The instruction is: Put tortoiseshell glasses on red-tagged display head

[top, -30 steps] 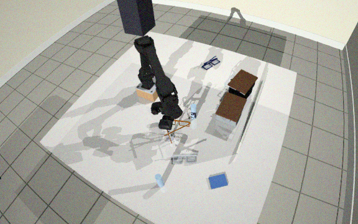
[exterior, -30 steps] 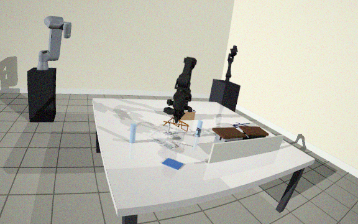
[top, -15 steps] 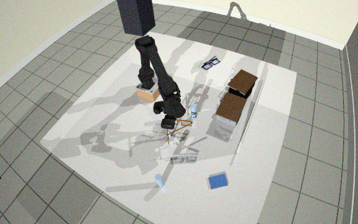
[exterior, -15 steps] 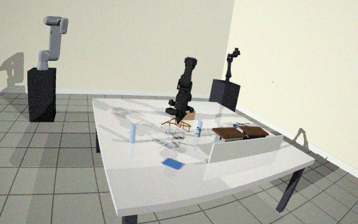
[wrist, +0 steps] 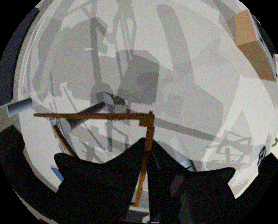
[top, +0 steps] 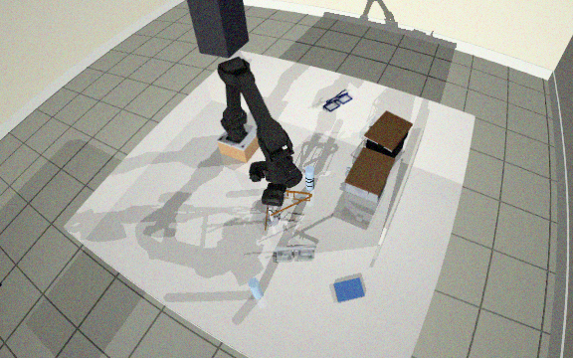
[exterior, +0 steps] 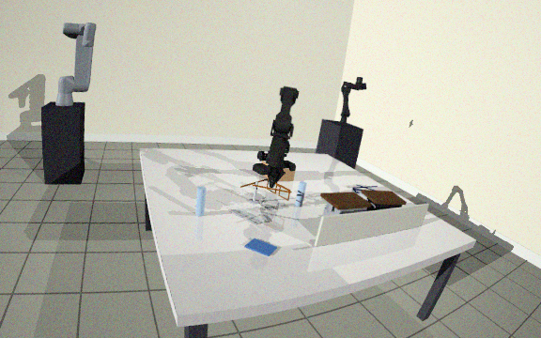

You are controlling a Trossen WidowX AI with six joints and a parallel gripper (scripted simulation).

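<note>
My gripper tip is 70 mm to the left of the grey post and 30 mm above it. Also, from my gripper tip: blue flat square (330 mm ahead, 190 mm to the right, 60 mm below); then low white panel (360 mm ahead, 290 mm to the left).
</note>
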